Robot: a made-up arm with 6 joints. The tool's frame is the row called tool. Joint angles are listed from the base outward.
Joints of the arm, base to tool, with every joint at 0 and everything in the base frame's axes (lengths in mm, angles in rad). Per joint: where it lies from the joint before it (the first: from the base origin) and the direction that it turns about. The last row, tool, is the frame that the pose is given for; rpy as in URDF.
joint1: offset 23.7 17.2 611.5 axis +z
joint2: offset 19 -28.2 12 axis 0 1 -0.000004
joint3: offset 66.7 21 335.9 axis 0 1 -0.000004
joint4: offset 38.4 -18.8 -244.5 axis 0 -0.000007 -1
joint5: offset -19.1 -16.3 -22.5 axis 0 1 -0.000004
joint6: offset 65.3 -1.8 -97.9 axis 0 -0.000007 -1
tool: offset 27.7 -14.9 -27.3 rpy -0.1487 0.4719 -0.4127
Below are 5 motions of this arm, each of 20 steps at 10 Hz.
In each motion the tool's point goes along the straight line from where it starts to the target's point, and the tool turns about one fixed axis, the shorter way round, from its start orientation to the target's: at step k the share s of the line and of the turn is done. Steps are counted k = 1, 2, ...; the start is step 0. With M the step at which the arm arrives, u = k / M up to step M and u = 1 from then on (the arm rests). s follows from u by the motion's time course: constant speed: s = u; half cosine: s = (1 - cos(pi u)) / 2; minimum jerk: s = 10 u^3 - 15 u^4 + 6 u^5.
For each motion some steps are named. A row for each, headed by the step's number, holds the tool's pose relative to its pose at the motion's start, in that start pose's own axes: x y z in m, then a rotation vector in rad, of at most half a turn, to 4 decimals.
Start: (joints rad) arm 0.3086 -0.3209 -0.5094 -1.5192 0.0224 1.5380
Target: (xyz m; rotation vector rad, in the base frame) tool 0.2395 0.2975 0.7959 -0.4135 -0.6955 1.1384
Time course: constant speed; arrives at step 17
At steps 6, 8, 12, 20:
6: -0.0340 0.0630 0.0130 -0.1159 -0.1279 0.4582
8: -0.0454 0.0841 0.0174 -0.1546 -0.1706 0.6110
12: -0.0680 0.1261 0.0261 -0.2319 -0.2559 0.9164
20: -0.0964 0.1786 0.0370 -0.3285 -0.3625 1.2983

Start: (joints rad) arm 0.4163 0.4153 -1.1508 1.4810 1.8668 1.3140
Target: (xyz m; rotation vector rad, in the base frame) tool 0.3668 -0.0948 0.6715 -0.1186 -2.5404 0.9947
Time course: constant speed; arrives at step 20
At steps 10, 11, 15, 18, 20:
10: -0.0049 -0.1037 0.1624 -0.0833 0.3649 -0.1995
11: -0.0054 -0.1140 0.1786 -0.0916 0.4014 -0.2194
15: -0.0073 -0.1555 0.2436 -0.1249 0.5474 -0.2992
18: -0.0088 -0.1866 0.2923 -0.1499 0.6568 -0.3591
20: -0.0098 -0.2073 0.3248 -0.1666 0.7298 -0.3990

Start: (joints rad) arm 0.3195 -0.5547 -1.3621 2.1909 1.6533 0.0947
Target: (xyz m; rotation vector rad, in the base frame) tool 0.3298 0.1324 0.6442 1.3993 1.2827 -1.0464
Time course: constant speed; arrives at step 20
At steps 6, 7, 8, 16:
6: -0.0234 -0.1238 0.1005 0.1743 -0.3117 -0.3594
7: -0.0273 -0.1444 0.1172 0.2034 -0.3636 -0.4193
8: -0.0312 -0.1651 0.1340 0.2324 -0.4156 -0.4792
16: -0.0623 -0.3301 0.2680 0.4648 -0.8312 -0.9584

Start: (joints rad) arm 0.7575 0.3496 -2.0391 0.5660 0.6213 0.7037
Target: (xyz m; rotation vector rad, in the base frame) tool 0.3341 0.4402 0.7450 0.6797 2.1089 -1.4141
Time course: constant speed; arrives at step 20
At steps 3, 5, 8, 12, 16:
3: -0.0144 -0.0320 -0.0201 0.0155 0.1348 -0.2865
5: -0.0240 -0.0534 -0.0336 0.0259 0.2247 -0.4775
8: -0.0384 -0.0854 -0.0537 0.0414 0.3596 -0.7640
12: -0.0575 -0.1281 -0.0805 0.0622 0.5394 -1.1460
16: -0.0767 -0.1708 -0.1074 0.0829 0.7192 -1.5280

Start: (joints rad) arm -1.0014 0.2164 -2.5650 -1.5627 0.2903 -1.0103
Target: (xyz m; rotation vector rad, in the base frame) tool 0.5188 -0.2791 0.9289 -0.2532 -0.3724 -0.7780
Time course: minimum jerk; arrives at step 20
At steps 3, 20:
3: 0.0050 0.0024 0.0098 0.0598 0.0093 -0.0139
20: 0.1883 0.0892 0.3678 2.2459 0.3480 -0.5209

